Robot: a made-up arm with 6 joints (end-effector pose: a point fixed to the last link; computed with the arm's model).
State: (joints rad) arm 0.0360 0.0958 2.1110 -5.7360 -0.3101 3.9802
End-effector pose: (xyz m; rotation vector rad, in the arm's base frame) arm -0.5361 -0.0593 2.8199 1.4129 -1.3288 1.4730
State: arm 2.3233 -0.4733 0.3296 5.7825 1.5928 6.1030
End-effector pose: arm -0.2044 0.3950 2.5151 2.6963 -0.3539 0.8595
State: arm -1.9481 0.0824 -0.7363 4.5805 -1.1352 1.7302
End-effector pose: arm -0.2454 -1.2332 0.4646 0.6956 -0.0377 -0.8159
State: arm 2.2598 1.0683 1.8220 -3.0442 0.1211 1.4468
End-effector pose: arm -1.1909 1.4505 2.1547 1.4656 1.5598 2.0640
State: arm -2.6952 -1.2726 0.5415 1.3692 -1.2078 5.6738
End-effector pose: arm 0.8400 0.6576 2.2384 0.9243 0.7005 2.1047
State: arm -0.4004 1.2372 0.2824 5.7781 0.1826 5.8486
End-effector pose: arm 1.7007 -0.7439 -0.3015 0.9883 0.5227 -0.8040
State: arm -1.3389 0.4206 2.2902 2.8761 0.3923 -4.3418
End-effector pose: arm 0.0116 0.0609 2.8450 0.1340 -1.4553 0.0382
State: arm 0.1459 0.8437 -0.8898 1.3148 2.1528 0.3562
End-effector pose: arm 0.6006 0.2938 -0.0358 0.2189 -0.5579 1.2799
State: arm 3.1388 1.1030 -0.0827 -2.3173 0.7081 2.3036
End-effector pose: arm -1.3512 0.1239 -0.4134 -1.9892 -0.3789 1.7924
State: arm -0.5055 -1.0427 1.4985 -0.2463 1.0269 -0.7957
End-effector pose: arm -1.7351 0.9003 1.6057 0.6314 2.4556 -1.4605
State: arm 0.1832 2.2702 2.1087 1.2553 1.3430 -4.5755
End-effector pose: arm 2.0081 0.6091 0.1025 -2.1283 -1.9474 -0.1895
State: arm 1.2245 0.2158 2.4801 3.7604 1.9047 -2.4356
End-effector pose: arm -0.0280 -0.4839 2.4219 -0.2268 -0.3293 0.5784
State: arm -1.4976 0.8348 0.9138 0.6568 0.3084 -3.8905
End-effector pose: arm 0.2090 -2.2118 1.4556 2.3623 -1.7820 0.4276
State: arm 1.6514 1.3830 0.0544 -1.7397 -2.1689 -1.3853
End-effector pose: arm -0.3072 1.2559 -0.3260 0.5219 -2.2093 1.3800
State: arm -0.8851 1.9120 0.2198 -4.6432 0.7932 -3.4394
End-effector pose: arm 0.6037 -0.4553 -1.1164 -2.6176 -0.9295 1.2811
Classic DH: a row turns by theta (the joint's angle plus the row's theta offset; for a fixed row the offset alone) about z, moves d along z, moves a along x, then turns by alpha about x. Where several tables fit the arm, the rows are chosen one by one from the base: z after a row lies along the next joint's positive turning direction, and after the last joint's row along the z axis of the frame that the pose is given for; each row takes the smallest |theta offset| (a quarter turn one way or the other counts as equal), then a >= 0, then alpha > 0; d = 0 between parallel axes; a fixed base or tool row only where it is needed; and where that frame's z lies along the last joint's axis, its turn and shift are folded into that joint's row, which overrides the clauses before.
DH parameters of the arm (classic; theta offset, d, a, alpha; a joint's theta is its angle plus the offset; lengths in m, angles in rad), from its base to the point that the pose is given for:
joint 1: 0 0.648 0.0958 -1.5708
joint 2: -1.5708 0 0.7759 3.1416
joint 3: 0 0 0.103 -1.5708
joint 4: 0 -1.3283 0 1.5708
joint 5: 0 0 0 -1.5708
joint 6: 1.5708 -0.2517 0 1.5708
tool (fixed): -1.5708 0 0 0

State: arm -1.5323 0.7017 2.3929 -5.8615 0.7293 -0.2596
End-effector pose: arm 0.0748 -0.1576 2.7148 -1.9799 -1.5186 -0.6375
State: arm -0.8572 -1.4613 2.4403 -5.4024 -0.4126 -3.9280
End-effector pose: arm -1.2231 1.2937 -0.3693 -0.5649 0.2980 2.5473
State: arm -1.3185 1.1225 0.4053 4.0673 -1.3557 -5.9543
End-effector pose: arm 0.6899 -1.8891 0.2650 2.0284 -0.5507 0.1118
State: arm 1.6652 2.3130 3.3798 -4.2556 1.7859 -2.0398
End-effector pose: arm -0.3411 1.2614 1.2370 -0.6813 -0.8371 2.8713
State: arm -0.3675 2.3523 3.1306 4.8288 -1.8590 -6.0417
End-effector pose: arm 1.4756 -0.3113 1.0372 0.3070 0.6135 1.2015
